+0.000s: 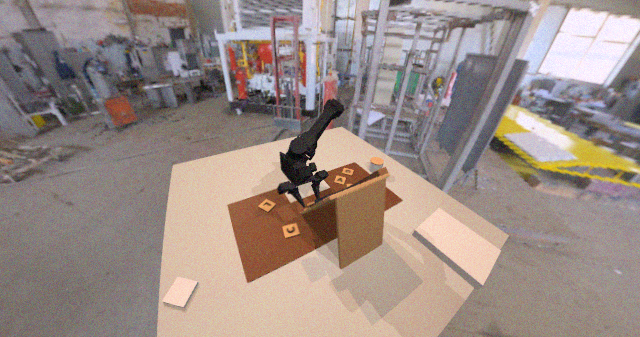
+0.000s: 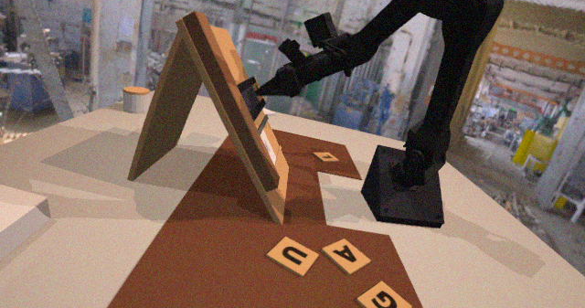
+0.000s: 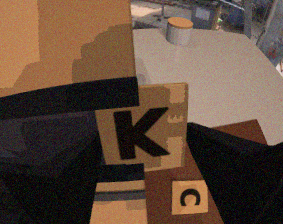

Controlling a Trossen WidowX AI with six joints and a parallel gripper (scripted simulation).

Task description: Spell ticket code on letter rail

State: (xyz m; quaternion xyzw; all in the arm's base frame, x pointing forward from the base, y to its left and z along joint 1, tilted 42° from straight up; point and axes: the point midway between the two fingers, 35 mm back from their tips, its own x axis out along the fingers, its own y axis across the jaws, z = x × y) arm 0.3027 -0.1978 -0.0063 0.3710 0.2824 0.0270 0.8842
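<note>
My gripper tip is now 3 cm past the white ticket, 13 cm to the right of it and 8 cm above it. Round my gripper tip: brown mat (14 cm behind, 13 cm to the left, 17 cm below); then letter tile (8 cm behind, 33 cm to the left, 16 cm below); then white pad (6 cm behind, 47 cm to the right, 16 cm below).
</note>
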